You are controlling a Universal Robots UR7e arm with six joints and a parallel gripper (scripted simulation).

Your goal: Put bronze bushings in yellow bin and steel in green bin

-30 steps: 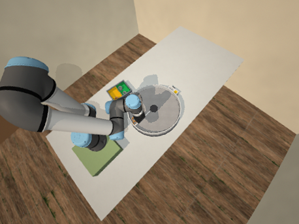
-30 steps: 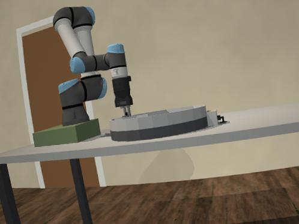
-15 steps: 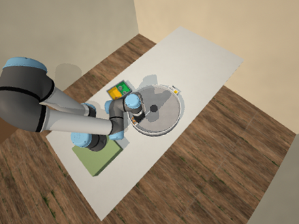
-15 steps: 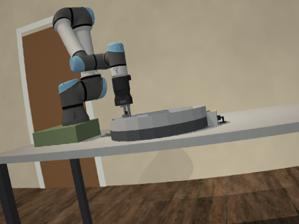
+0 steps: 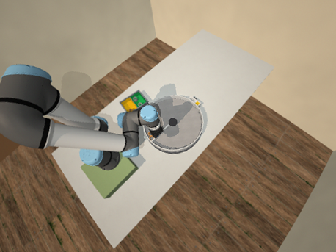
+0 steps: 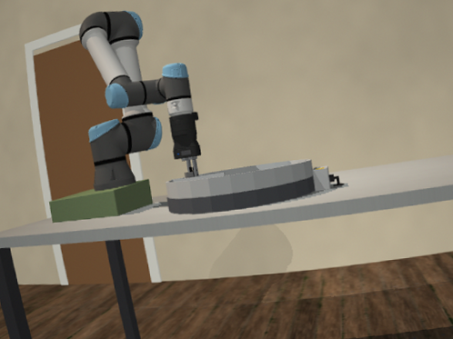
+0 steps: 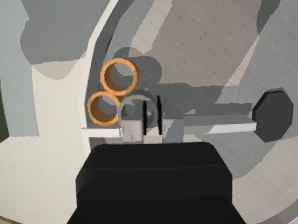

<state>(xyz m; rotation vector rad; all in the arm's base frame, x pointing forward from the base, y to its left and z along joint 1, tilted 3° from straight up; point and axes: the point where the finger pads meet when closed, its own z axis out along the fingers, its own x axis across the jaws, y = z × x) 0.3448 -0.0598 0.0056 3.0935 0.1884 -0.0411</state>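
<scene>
Now: hand 2 cm short of the yellow bin, 34 cm to the right of it and 7 cm above it. From my hand the other things lie so: grey turntable (15 cm ahead, 4 cm below).
</scene>
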